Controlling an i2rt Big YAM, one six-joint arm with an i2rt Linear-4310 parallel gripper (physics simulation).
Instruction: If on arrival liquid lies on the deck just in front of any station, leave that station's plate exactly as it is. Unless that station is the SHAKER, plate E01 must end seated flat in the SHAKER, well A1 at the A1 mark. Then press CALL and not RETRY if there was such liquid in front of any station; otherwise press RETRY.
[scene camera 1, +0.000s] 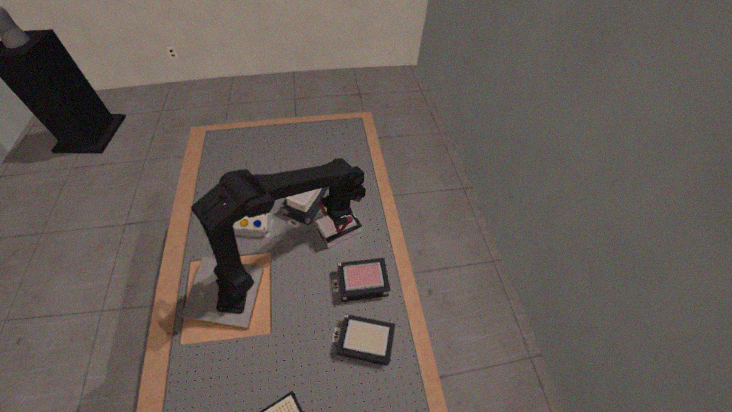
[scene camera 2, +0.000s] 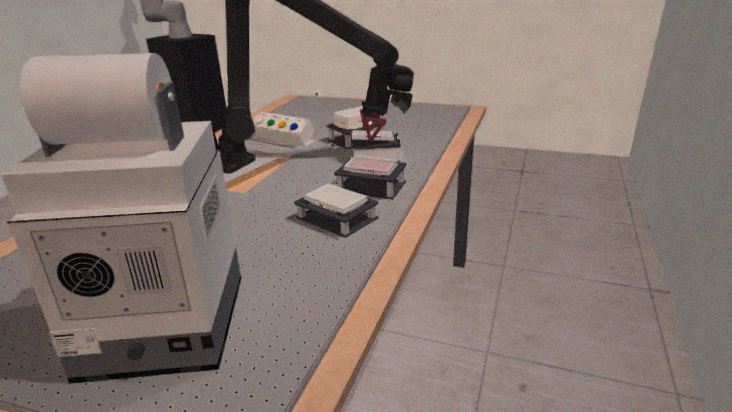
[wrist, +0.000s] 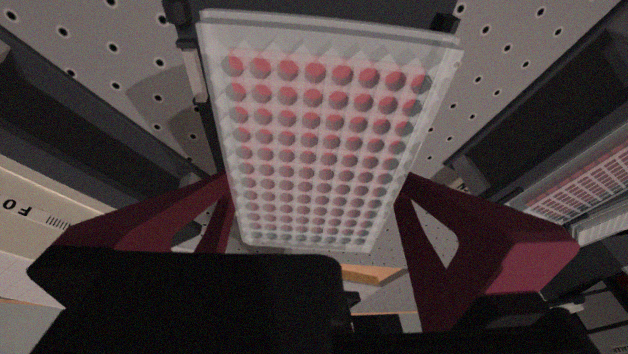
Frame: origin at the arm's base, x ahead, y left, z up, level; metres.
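Where they show: gripper, between the fingertips: (scene camera 1: 333, 224) (scene camera 2: 368, 137) (wrist: 314, 177); arm's base, origin of its link: (scene camera 1: 233, 294) (scene camera 2: 232, 162).
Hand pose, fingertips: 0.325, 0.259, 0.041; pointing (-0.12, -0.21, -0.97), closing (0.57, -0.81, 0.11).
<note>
Things, the pixels of their top centre, and the offset from my fingertips, as dx, dy, dz. "spot": a spot on its surface instead.
- clear many-well plate with red wells, centre of its top: (wrist: 320, 198) (scene camera 2: 372, 130) (scene camera 1: 335, 220) +0.010, +0.007, +0.023
- dark station, a spot on its surface: (scene camera 2: 386, 145) spot: +0.068, -0.014, -0.011
- red plate, centre of its top: (wrist: 615, 178) (scene camera 2: 370, 162) (scene camera 1: 363, 275) +0.111, -0.197, +0.006
- cream plate, centre of its top: (scene camera 2: 335, 195) (scene camera 1: 366, 336) +0.121, -0.395, -0.003
- button box, centre of its top: (scene camera 2: 280, 116) (scene camera 1: 237, 214) -0.353, +0.025, +0.019
- stack, centre of its top: (scene camera 2: 355, 111) (scene camera 1: 303, 190) -0.119, +0.131, +0.034
- label reading F0, a spot on its surface: (wrist: 17, 206) spot: -0.076, +0.126, +0.012
- large boxy machine, centre of its top: (scene camera 2: 97, 53) +0.057, -0.857, +0.391
My gripper (scene camera 1: 342, 223) (scene camera 2: 372, 126) (wrist: 314, 177) is shut on a clear many-well plate with red wells (scene camera 1: 329, 225) (wrist: 312, 125), fingers on its two long sides. Its label does not show, so I cannot read whether it is E01. It is over a dark station (scene camera 1: 353, 234) (scene camera 2: 386, 145); whether it touches is hidden. Another red plate (scene camera 1: 363, 276) (scene camera 2: 369, 165) and a cream plate (scene camera 1: 366, 337) (scene camera 2: 335, 198) sit on separate stations. The button box (scene camera 1: 251, 226) (scene camera 2: 281, 128) has coloured buttons; its words are unreadable. A paler deck patch lies beside it; I cannot tell whether it is liquid.
A tall off-white plate or stack (scene camera 1: 303, 198) (scene camera 2: 348, 117) stands on a station close beside the gripper. A label reading "F0" (wrist: 17, 206) shows at the wrist view's left. A large boxy machine (scene camera 2: 120, 276) stands at the near left. Part of another plate (scene camera 1: 284, 404) shows.
</note>
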